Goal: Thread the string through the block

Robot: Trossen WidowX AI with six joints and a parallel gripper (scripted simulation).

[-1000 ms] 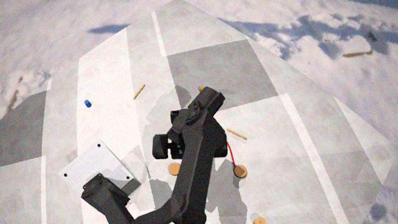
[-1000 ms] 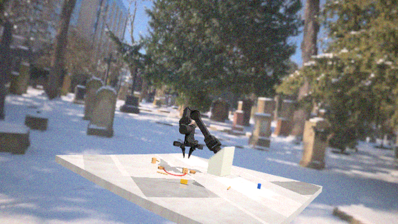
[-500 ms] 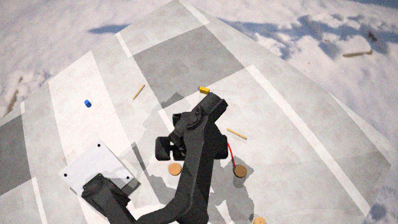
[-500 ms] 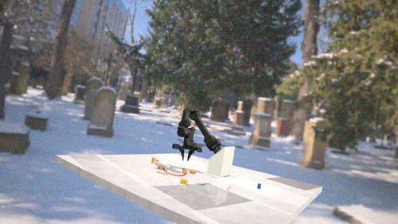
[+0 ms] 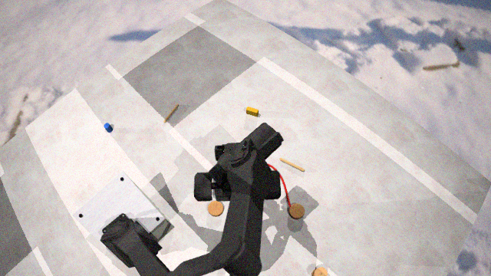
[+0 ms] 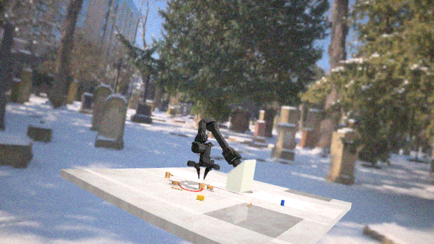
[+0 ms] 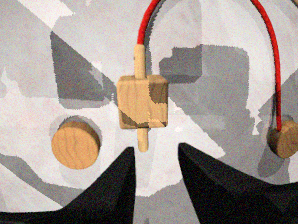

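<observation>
Right now the wooden block is 30 mm below my gripper tip, 20 mm to the left of it and 10 mm ahead of it. Round my gripper tip: yellow piece: 220 mm ahead, 180 mm to the left, 40 mm below; round wooden button: 120 mm to the right, 90 mm ahead, 40 mm below; blue cylinder: 460 mm to the left, 140 mm behind, 30 mm below.
</observation>
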